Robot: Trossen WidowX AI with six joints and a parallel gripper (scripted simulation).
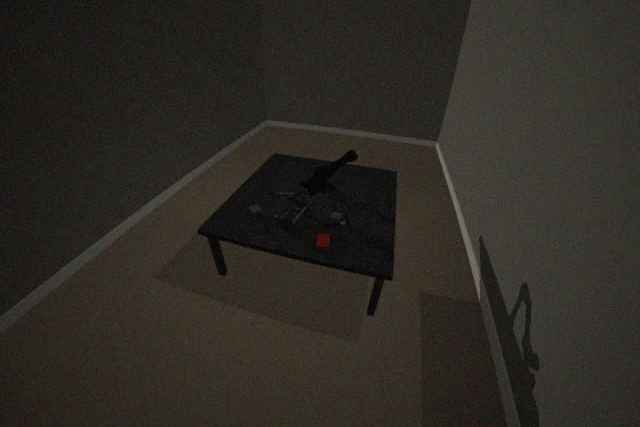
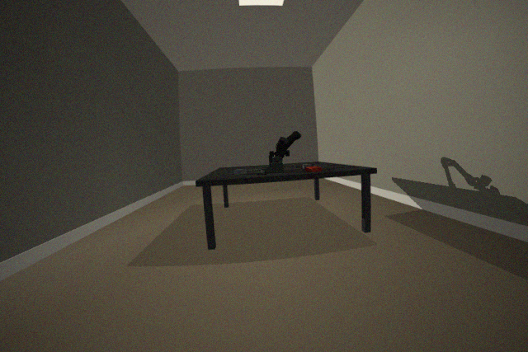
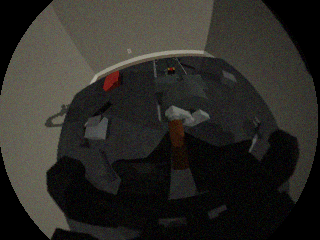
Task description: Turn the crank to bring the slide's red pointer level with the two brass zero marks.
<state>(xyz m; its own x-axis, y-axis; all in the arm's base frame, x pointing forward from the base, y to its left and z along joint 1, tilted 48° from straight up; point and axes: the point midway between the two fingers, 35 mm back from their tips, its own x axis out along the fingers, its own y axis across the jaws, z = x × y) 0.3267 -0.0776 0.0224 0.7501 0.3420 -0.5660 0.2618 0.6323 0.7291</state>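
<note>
Right now my gripper tip is 150 mm short of the red pointer and 70 mm to the left of it. From my gripper tip the other things lie so: crank handle (20 mm behind, 20 mm above).
</note>
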